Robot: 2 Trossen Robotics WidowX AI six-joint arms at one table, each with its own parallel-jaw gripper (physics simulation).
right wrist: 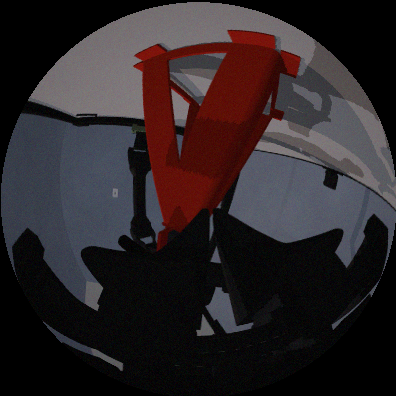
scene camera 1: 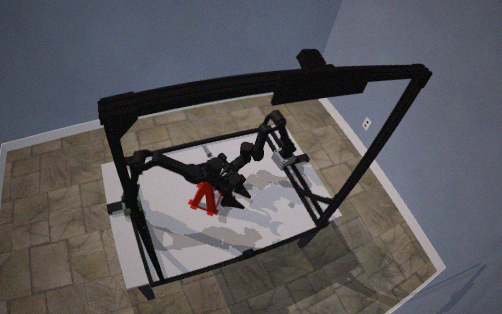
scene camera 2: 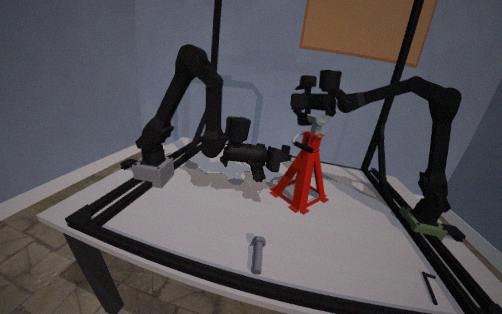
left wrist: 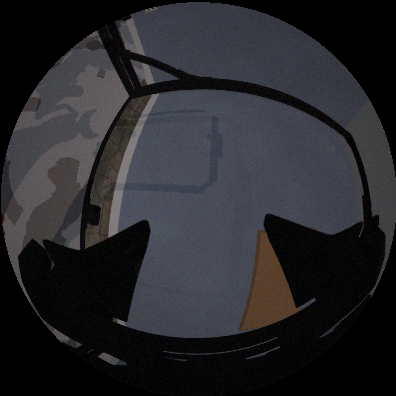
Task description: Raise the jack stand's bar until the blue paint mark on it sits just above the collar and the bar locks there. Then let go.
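Frame: origin at the left arm's base, x ahead, y left, z up, level; centimetres.
Where they show: left gripper, fingertip midpoint: [scene camera 1: 247, 203] [left wrist: 208, 223]; right gripper, fingertip midpoint: [right wrist: 209, 213] [scene camera 2: 290, 158]; left arm's base, origin of the base link: [right wrist: 143, 132] [scene camera 2: 423, 218]; right arm's base, origin of the base link: [scene camera 1: 285, 154] [scene camera 2: 153, 161].
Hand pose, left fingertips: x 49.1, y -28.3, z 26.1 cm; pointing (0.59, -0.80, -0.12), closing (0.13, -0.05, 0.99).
Things, the pixels of their top centre, and the offset from my left fingertips. "spot": a spot on its surface instead.
- black handle, surface spot: [scene camera 2: 303, 146] spot: dz -10.2, dx -5.4, dy +30.0 cm
- grey bolt, middle of its top: [scene camera 2: 259, 249] [scene camera 1: 206, 148] dz -27.5, dx +0.2, dy +53.9 cm
- black hex key, middle of its top: [scene camera 2: 435, 288] dz -29.8, dx -40.8, dy +51.3 cm
The red jack stand [scene camera 1: 203, 197] [scene camera 2: 303, 176] [right wrist: 218, 129] stands mid-table. Its grey bar [scene camera 2: 317, 129] ends in a saddle and rises only a little out of the red collar. A black handle [scene camera 2: 303, 146] sticks out sideways below the collar. My left gripper [scene camera 2: 307, 111] [left wrist: 208, 223] [scene camera 1: 240, 199] is open and empty. It hovers level just over the saddle and faces the wall. My right gripper [scene camera 2: 288, 151] [right wrist: 209, 213] is shut, its tips against the stand by the handle. The handle passes behind one finger, not between the fingers.
A grey bolt [scene camera 2: 257, 255] [scene camera 1: 207, 150] lies near the table's front rail in scene camera 2. A black hex key [scene camera 2: 430, 285] lies at the front right corner. Black frame rails [scene camera 2: 210, 270] edge the table. An orange board [scene camera 2: 362, 30] hangs on the wall.
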